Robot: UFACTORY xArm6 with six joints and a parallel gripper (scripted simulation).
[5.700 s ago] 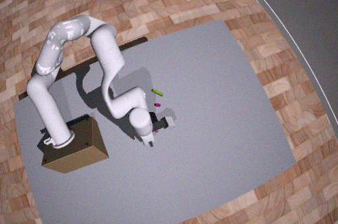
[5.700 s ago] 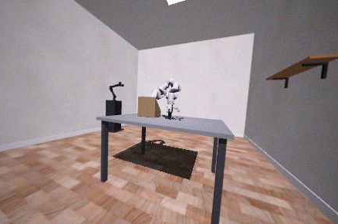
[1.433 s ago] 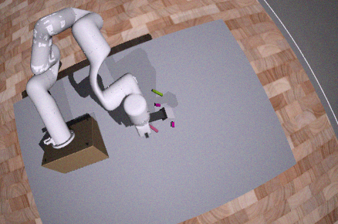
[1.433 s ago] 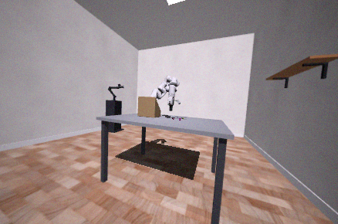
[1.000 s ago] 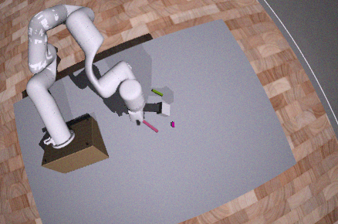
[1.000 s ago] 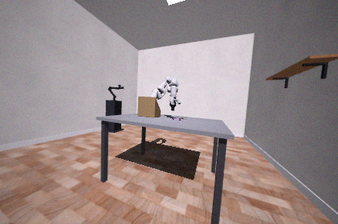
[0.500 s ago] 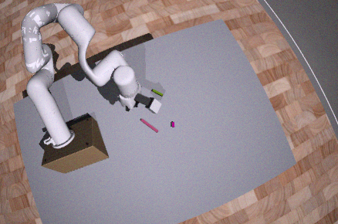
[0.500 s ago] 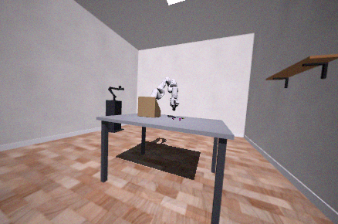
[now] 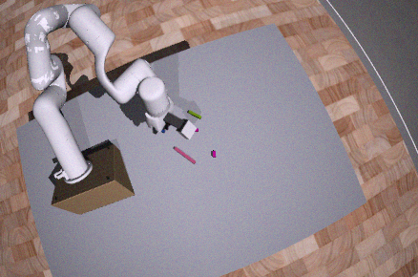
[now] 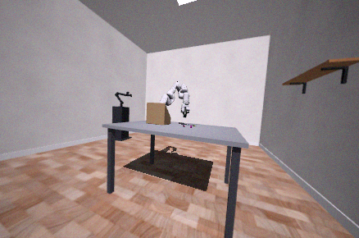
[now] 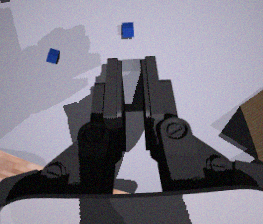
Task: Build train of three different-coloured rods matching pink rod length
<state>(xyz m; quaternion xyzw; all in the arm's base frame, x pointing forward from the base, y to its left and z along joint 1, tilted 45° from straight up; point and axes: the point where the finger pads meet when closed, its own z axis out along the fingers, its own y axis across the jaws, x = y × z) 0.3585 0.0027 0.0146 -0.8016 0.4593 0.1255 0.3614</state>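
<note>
Now: hand 120 mm short of the lime rod, 20 mm to the right of it and 120 mm above it. The rest, counted from my hand: pink rod (10 mm ahead, 100 mm to the right, 120 mm below); then grey rod (20 mm below).
</note>
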